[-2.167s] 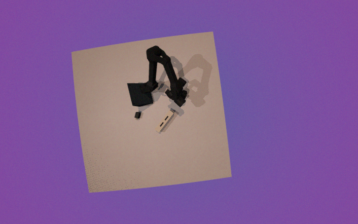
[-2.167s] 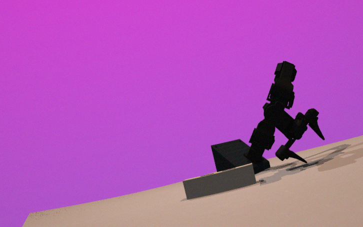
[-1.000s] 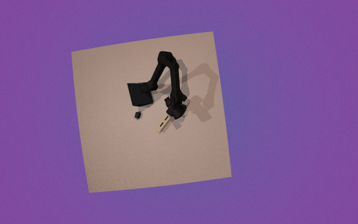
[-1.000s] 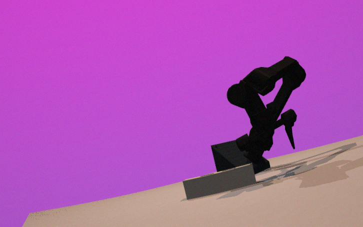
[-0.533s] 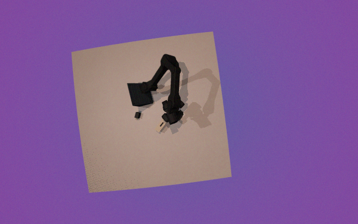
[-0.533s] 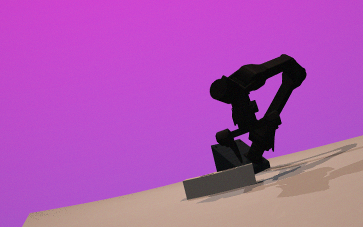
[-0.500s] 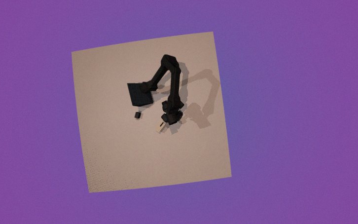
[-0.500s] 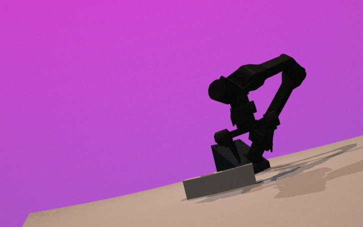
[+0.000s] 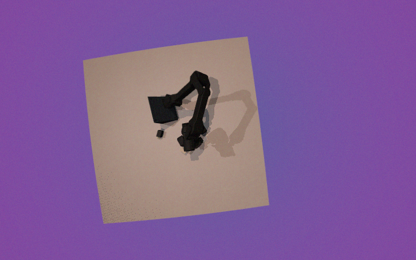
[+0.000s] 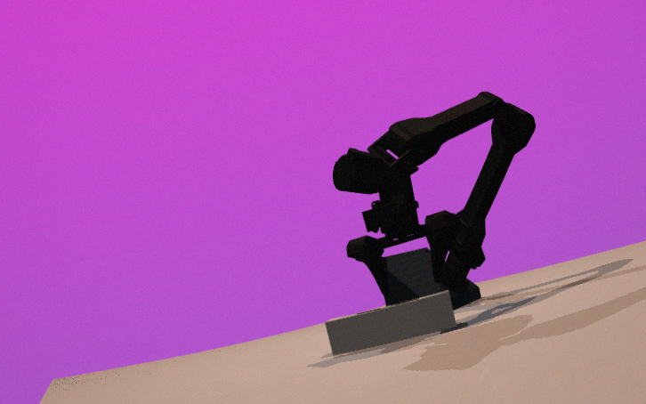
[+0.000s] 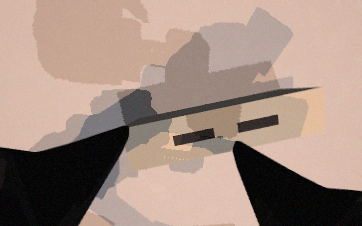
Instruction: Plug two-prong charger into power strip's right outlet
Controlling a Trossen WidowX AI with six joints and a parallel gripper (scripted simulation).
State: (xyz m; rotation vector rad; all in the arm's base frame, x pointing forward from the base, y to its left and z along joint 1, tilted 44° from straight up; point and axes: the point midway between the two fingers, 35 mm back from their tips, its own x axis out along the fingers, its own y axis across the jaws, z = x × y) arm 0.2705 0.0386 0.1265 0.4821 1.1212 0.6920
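Right now the two-prong charger is 8 cm behind my gripper tip, 25 cm to the right of it and 5 cm below it.
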